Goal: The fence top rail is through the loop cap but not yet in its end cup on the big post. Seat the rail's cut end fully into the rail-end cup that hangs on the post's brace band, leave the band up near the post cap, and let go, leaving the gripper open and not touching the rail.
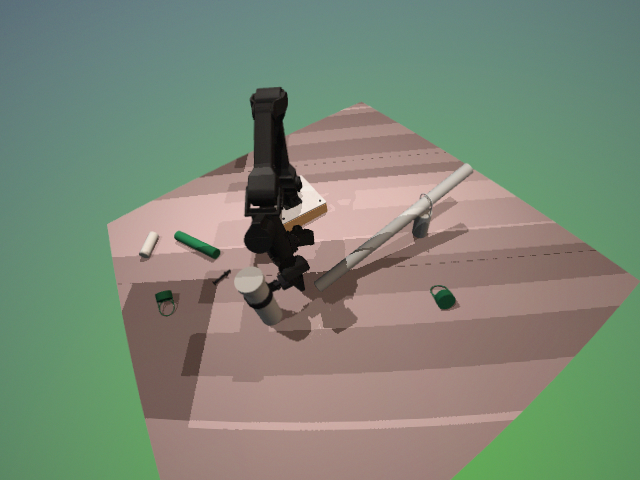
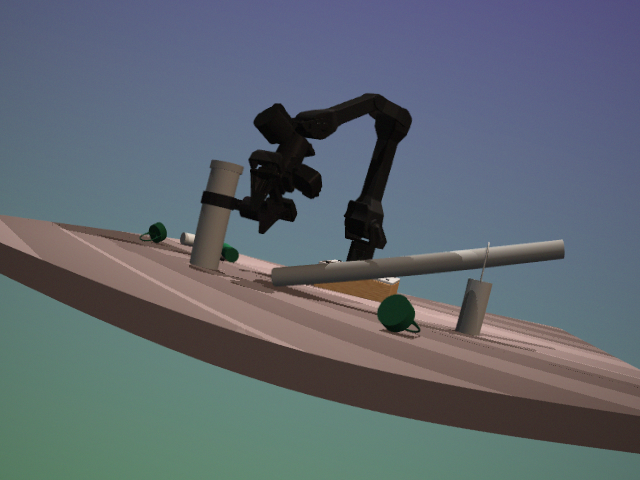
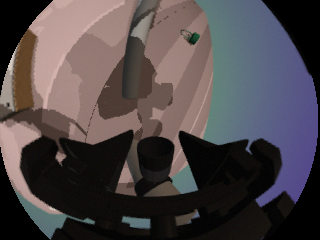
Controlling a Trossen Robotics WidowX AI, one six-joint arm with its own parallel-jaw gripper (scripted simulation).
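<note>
My gripper, visible in image 1 and in image 3, is open and empty, holding nothing. A grey top rail is in sight, as is a green cup.
</note>
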